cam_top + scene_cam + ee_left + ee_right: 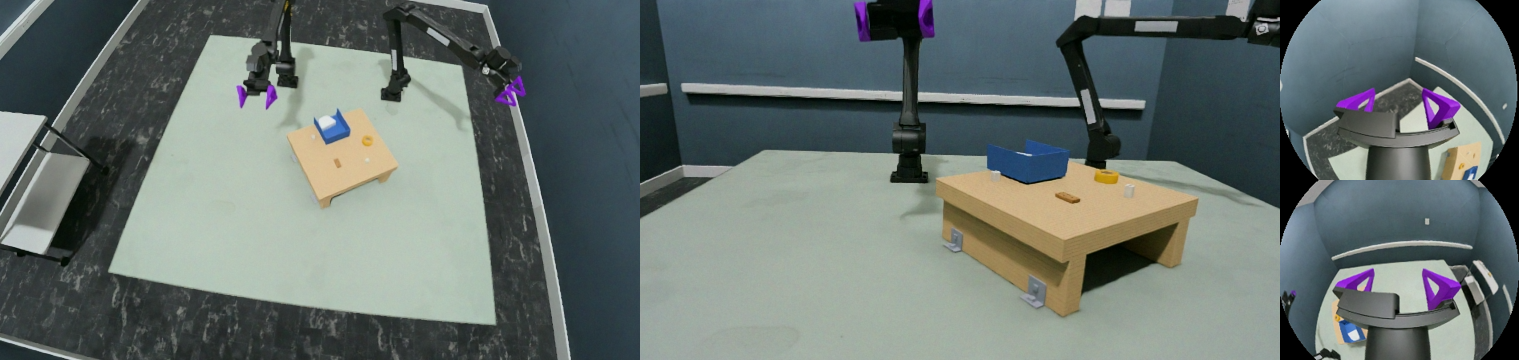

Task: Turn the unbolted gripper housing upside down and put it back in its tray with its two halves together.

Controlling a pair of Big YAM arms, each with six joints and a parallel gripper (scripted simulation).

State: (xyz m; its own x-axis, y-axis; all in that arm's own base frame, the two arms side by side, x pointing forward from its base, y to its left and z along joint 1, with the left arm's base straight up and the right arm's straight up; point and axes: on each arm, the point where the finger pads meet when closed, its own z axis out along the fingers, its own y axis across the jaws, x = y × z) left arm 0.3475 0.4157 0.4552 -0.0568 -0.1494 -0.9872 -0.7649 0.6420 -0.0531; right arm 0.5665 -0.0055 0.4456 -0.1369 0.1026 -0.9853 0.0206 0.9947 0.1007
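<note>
Right now my right hand is 27 cm above the white gripper housing, 26 cm to the right of it and 17 cm past it. From my right hand the other things lie so: blue tray 29 cm to the left, 28 cm below, 15 cm behind.
</note>
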